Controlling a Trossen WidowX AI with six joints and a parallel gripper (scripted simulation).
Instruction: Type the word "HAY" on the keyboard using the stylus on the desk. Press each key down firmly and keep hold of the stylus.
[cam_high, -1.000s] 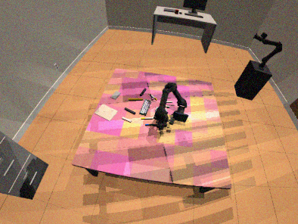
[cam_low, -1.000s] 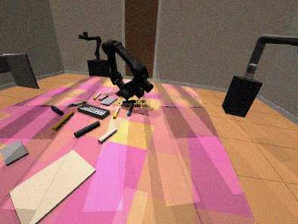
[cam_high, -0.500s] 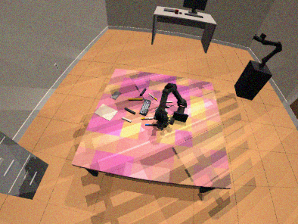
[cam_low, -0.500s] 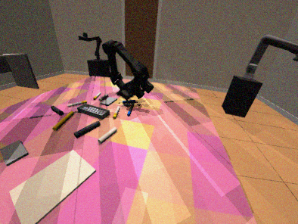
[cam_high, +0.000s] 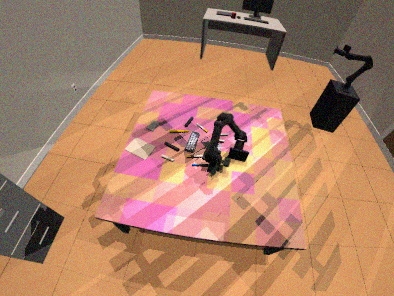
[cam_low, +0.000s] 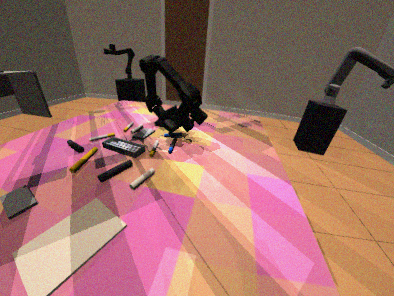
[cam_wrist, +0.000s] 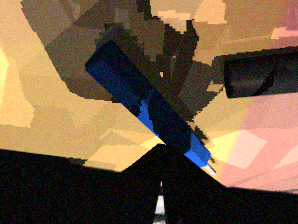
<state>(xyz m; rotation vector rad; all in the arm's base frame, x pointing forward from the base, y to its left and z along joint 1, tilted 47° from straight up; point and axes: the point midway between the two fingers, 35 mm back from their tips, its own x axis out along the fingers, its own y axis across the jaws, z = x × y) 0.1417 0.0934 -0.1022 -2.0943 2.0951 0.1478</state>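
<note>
Right now the blue-tipped pen is 11 cm ahead of my gripper tip, 7 cm to the left of it and 1 cm below it. The rest, counted from my gripper tip: yellow marker (35 cm ahead, 19 cm to the right, 1 cm below); then white sheet (57 cm ahead, 6 cm to the left, 1 cm below); then blue stylus (2 cm ahead, 1 cm to the right, 1 cm below).
</note>
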